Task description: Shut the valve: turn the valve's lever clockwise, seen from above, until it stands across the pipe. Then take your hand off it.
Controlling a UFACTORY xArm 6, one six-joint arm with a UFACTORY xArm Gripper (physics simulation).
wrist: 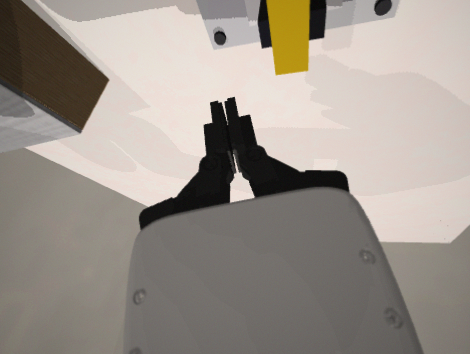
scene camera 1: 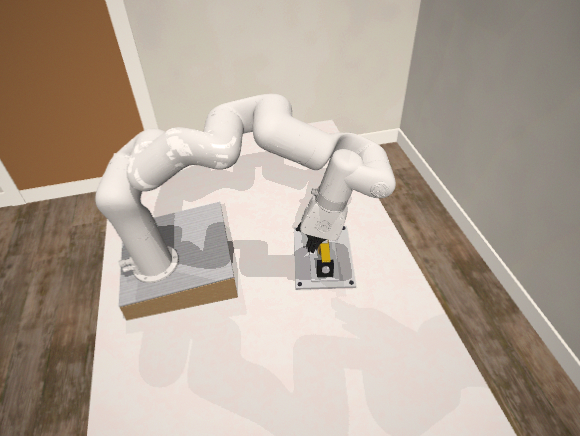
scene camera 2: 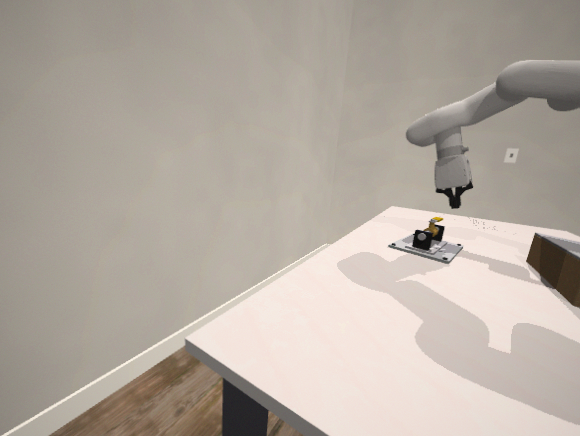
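Note:
The valve's yellow lever [scene camera 1: 325, 252] [scene camera 2: 437, 219] [wrist: 291, 45] lies along the pipe, its free end over a black end block [scene camera 1: 320, 273] [scene camera 2: 425, 245] [wrist: 317, 25]. The valve is mounted on a grey plate [scene camera 1: 311, 285] [scene camera 2: 400, 245] [wrist: 237, 37] with dark corner bolts. My gripper [scene camera 1: 313, 248] [scene camera 2: 454, 206] [wrist: 226, 115] is shut and empty. Its tips are above lever height, on the side of the lever toward the robot's base, apart from it. The far part of the valve is hidden behind the gripper in scene camera 1 and cut off in the wrist view.
The robot's base stands on a box [scene camera 1: 180, 301] [scene camera 2: 555, 265] [wrist: 55, 65] with a grey top and brown sides, to the left of the valve in scene camera 1. The pale table [scene camera 1: 270, 330] [scene camera 2: 325, 320] carries both. Walls stand beyond the table.

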